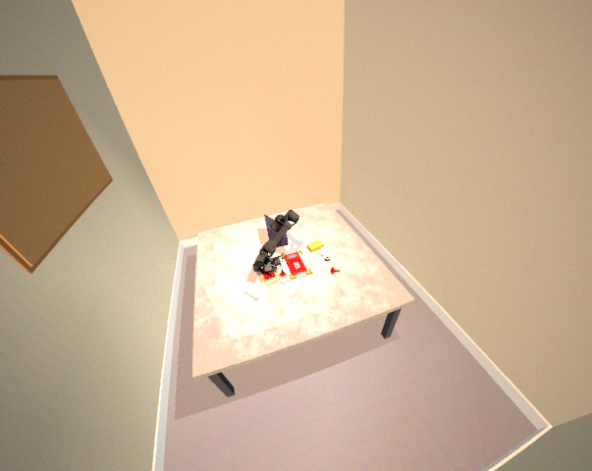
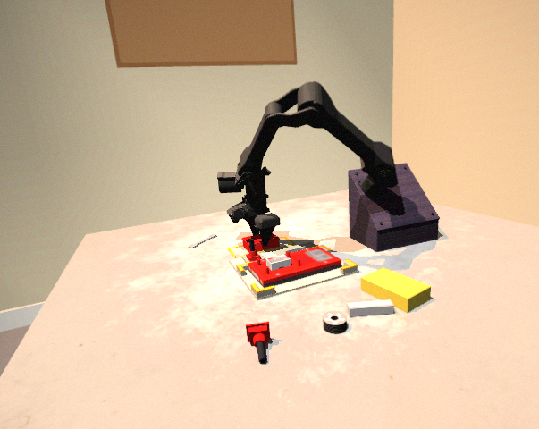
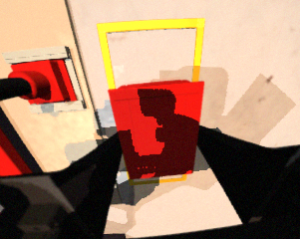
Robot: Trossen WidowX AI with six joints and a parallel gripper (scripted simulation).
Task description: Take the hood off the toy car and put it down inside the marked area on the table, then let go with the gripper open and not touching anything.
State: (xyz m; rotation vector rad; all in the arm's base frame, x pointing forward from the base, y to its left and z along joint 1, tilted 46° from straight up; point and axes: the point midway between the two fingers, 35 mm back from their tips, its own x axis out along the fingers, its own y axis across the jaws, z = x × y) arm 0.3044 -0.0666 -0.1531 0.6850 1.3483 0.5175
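Right now the red hood is right at my gripper tip. The rest, counted from my gripper tip: yellow block (10 cm behind, 41 cm to the left); black shaft (6 cm ahead, 9 cm to the left, 2 cm above); grey screw (14 cm ahead, 16 cm to the right, 1 cm below).
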